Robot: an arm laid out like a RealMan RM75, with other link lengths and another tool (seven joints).
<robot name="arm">
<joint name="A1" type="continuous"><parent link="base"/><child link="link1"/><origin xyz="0 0 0.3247"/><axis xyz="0 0 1"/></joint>
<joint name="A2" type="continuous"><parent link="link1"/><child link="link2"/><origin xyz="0 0 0"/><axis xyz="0 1 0"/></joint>
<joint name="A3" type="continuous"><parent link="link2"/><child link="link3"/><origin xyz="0 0 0.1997"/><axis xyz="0 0 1"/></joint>
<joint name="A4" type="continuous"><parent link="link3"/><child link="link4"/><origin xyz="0 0 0"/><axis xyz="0 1 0"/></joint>
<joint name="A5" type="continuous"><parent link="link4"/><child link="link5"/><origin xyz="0 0 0.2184"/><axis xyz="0 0 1"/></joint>
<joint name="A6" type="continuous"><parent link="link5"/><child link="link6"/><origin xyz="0 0 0"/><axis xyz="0 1 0"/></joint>
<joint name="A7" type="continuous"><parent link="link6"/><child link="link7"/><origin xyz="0 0 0.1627"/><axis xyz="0 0 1"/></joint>
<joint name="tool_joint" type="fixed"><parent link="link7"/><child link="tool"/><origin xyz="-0.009 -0.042 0.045" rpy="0 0.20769 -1.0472"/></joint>
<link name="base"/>
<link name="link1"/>
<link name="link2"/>
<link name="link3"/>
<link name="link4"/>
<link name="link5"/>
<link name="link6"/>
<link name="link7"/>
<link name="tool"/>
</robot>
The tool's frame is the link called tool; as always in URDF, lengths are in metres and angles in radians. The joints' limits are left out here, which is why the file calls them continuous.
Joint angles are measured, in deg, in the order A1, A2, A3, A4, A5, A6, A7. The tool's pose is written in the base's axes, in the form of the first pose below.
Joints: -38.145, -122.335, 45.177, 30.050, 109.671, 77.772, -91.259
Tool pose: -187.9, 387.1, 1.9, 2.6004, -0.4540, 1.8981
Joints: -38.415, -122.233, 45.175, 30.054, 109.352, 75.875, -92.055
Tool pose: -190.9, 393.5, 4.2, 2.6016, -0.4763, 1.9232
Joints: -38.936, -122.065, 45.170, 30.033, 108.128, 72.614, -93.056
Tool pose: -193.9, 405.5, 9.6, 2.5891, -0.5189, 1.9697
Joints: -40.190, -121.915, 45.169, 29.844, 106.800, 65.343, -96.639
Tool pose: -203.2, 427.1, 18.4, 2.5650, -0.5904, 2.0889
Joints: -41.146, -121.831, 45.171, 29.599, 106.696, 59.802, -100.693
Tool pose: -212.6, 440.0, 23.8, 2.5423, -0.6290, 2.1993
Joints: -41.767, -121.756, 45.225, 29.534, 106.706, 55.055, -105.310
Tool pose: -222.1, 449.2, 29.2, 2.5054, -0.6512, 2.3198
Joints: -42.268, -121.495, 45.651, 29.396, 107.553, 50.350, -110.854
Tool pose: -234.2, 455.6, 34.2, 2.4747, -0.6674, 2.4433
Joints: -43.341, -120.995, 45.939, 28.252, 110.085, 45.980, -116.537
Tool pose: -247.1, 458.9, 35.6, 2.4715, -0.6830, 2.5417
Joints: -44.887, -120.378, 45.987, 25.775, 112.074, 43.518, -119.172
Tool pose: -254.0, 458.8, 31.3, 2.4960, -0.6909, 2.5738
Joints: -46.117, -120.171, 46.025, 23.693, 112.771, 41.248, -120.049
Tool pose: -257.6, 459.2, 27.0, 2.5068, -0.7022, 2.5946
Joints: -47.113, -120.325, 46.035, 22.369, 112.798, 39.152, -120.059
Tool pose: -258.0, 461.0, 23.8, 2.5061, -0.7161, 2.6085
